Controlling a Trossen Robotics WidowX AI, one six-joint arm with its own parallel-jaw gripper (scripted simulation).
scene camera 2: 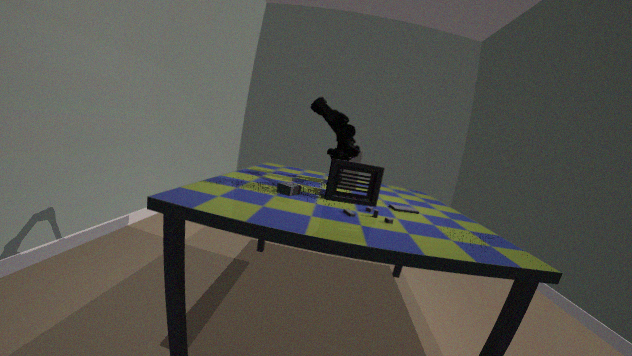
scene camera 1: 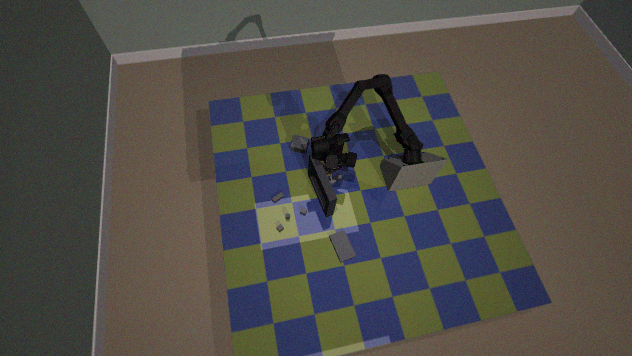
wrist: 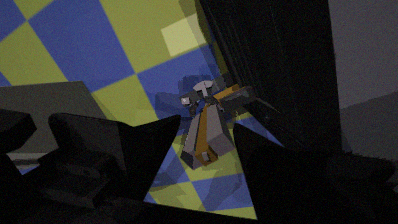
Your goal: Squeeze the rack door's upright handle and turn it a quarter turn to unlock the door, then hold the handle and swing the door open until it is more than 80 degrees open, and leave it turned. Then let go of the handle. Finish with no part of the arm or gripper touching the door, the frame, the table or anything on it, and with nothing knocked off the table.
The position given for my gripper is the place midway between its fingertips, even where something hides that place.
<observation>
My gripper (wrist: pixel 206 123) is open, holding nothing. Also in view: a slatted door (wrist: pixel 253 45).
</observation>
